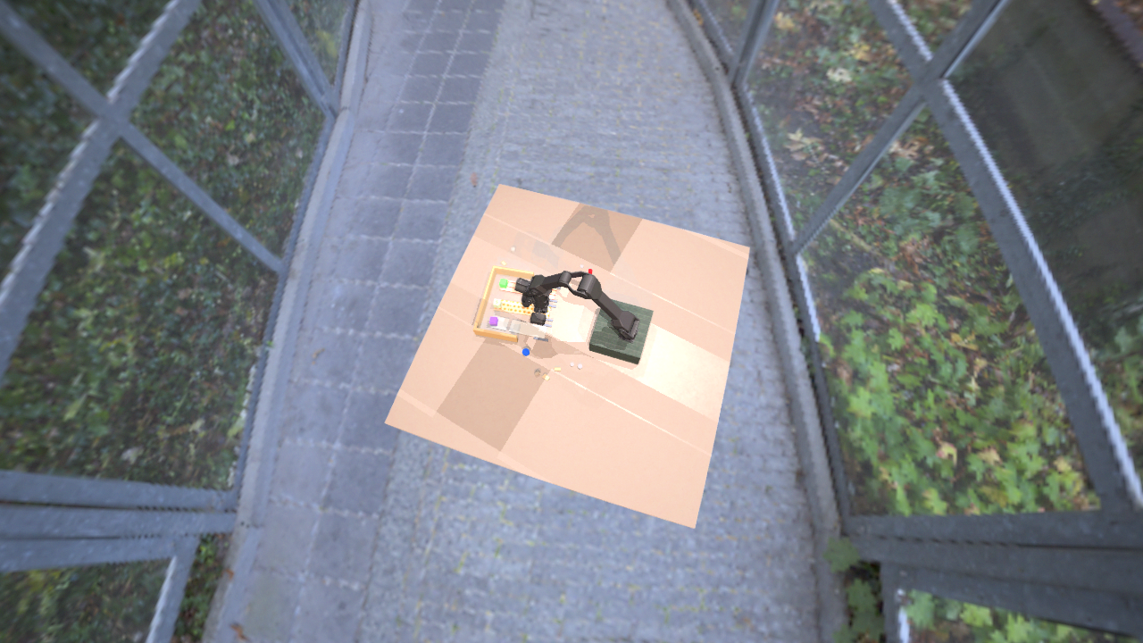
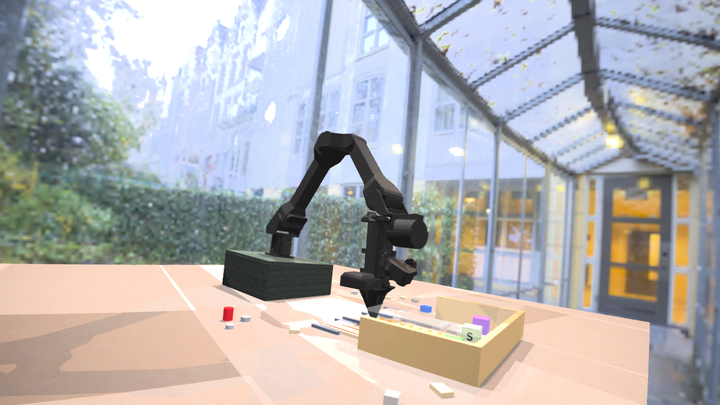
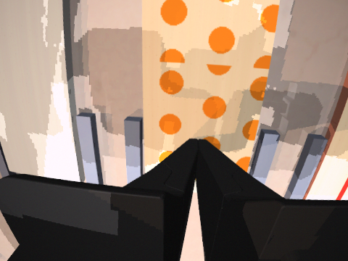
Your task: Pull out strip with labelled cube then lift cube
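The white strip lies 100 mm to the left of my gripper tip and 20 mm ahead of it.
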